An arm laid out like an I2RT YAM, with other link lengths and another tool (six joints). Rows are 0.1 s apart.
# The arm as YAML. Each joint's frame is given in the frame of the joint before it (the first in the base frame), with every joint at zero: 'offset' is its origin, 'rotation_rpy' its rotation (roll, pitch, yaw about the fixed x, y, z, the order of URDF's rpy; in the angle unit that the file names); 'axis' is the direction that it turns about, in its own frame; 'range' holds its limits. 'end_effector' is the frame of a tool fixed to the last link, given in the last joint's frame.
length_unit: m
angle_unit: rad
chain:
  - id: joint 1
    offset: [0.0, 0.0, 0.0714]
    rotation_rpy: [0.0, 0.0, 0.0]
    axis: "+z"
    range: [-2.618, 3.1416]
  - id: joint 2
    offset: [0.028, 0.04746, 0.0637]
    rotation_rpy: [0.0, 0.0, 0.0]
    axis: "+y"
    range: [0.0, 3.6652]
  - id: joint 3
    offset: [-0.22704, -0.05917, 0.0]
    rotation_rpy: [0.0, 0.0, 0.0]
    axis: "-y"
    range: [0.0, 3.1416]
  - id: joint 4
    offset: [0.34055, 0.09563, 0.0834]
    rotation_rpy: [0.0, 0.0, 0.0]
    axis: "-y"
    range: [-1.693, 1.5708]
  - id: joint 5
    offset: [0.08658, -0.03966, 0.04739]
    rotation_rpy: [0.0, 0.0, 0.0]
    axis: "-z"
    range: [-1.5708, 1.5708]
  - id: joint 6
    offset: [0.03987, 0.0, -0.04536]
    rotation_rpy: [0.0, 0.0, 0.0]
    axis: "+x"
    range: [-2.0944, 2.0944]
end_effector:
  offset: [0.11, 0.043, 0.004]
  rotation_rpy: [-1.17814, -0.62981, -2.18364]
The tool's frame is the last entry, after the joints.
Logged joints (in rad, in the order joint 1, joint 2, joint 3, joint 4, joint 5, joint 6), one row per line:
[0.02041 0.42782 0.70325 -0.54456 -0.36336 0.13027]
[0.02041 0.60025 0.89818 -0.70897 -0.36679 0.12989]
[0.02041 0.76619 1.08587 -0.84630 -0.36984 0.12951]
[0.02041 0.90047 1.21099 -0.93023 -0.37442 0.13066]
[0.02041 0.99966 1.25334 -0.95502 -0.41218 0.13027]
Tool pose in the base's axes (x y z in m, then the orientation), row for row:
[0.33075 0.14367 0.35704 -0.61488 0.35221 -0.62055 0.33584]
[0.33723 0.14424 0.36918 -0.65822 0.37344 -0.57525 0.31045]
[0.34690 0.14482 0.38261 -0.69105 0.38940 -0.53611 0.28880]
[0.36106 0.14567 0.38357 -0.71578 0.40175 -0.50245 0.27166]
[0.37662 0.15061 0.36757 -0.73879 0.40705 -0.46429 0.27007]
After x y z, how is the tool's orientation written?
As a quaternion, x y z w.
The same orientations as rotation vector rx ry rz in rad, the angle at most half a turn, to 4 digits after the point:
[-1.6037 0.9186 -1.6184]
[-1.7382 0.9862 -1.5191]
[-1.8447 1.0395 -1.4311]
[-1.9273 1.0818 -1.3529]
[-1.9909 1.0969 -1.2512]

